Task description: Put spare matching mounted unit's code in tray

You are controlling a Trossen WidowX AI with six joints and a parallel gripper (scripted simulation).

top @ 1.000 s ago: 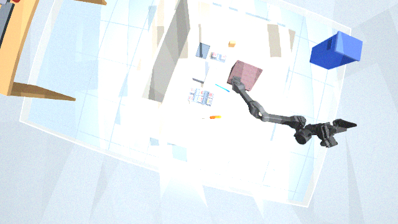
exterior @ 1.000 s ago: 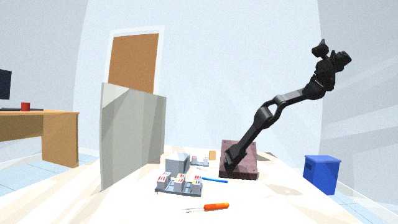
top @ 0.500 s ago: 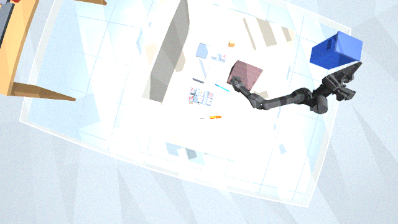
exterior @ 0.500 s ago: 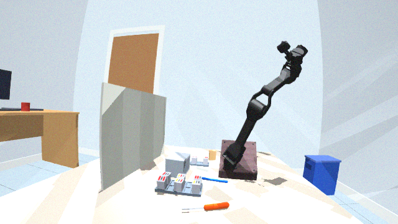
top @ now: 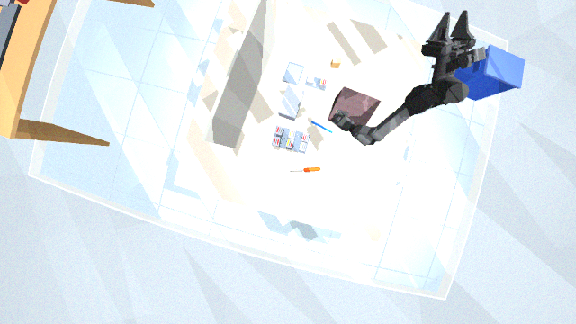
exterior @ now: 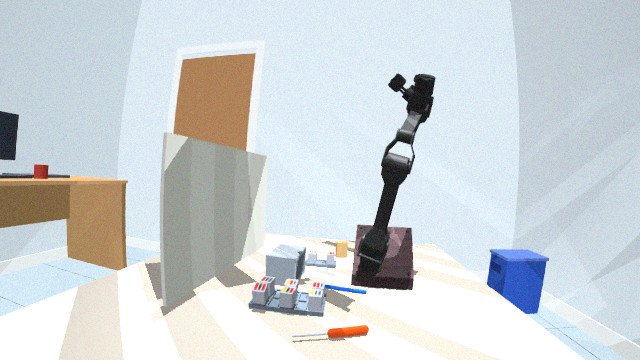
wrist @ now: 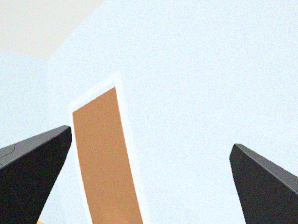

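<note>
Now: the rack 74 cm below my gripper tip, 35 cm ahead of it and 34 cm to the left of it. Round my gripper tip: tan box (72 cm below, 19 cm ahead, 16 cm to the right); blue pen (75 cm below, 23 cm to the left, 19 cm ahead); tall grey panel (62 cm ahead, 53 cm below, 11 cm to the left).
</note>
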